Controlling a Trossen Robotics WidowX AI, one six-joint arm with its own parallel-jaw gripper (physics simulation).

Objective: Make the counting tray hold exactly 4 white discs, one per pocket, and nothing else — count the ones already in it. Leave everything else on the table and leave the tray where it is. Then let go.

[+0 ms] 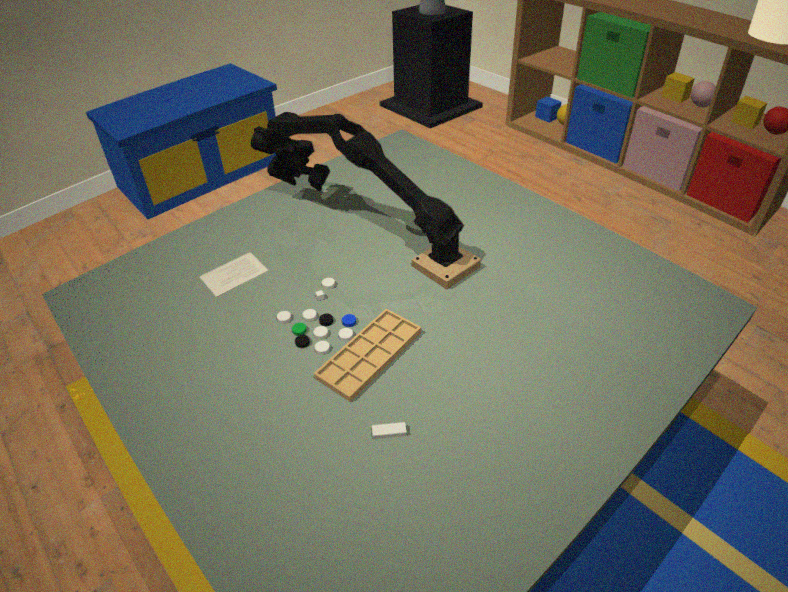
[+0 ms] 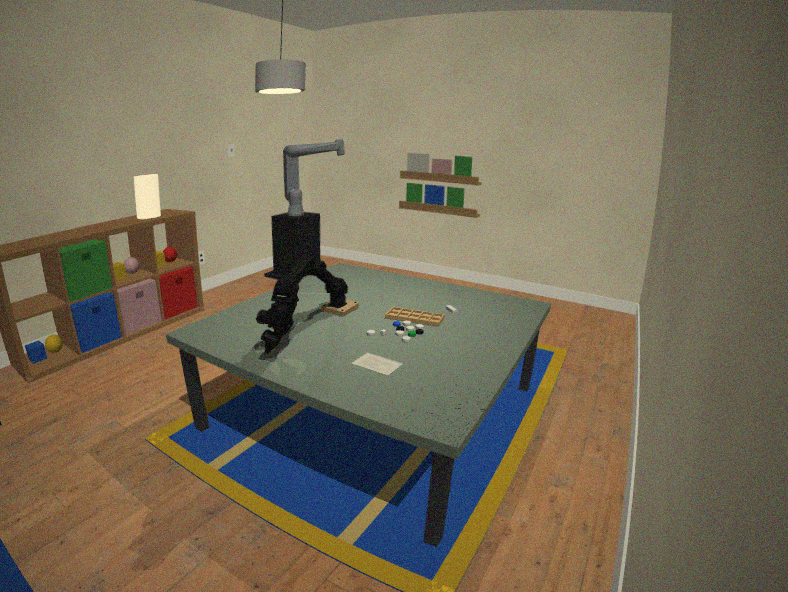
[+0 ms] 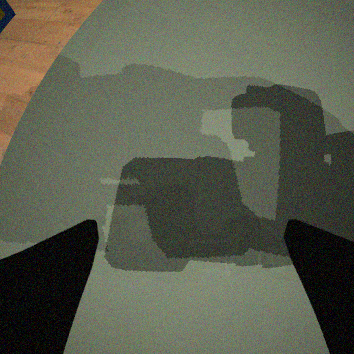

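The wooden counting tray [image 1: 333, 387] [image 2: 414, 319] lies on the table; its two rows of pockets look empty. Several white discs lie loose beside it: one white disc [image 1: 345, 333] is near its edge, another white disc [image 1: 322, 346] is close by, and a farther white disc [image 1: 328, 282] lies apart toward the arm. A blue disc [image 1: 348, 320], a green disc [image 1: 298, 328] and two black discs [image 1: 326, 319] [image 1: 301, 341] are among them. My gripper [image 1: 304, 183] [image 2: 266, 350] [image 3: 195, 231] is open and empty, above the table far from the discs and tray.
A small white cube [image 1: 319, 295] lies by the farther white disc. A white block [image 1: 389, 429] [image 2: 451, 308] lies beyond the tray. A paper sheet [image 1: 233, 274] [image 2: 377, 363] lies flat on the table. The arm's wooden base [image 1: 447, 270] stands near the tray.
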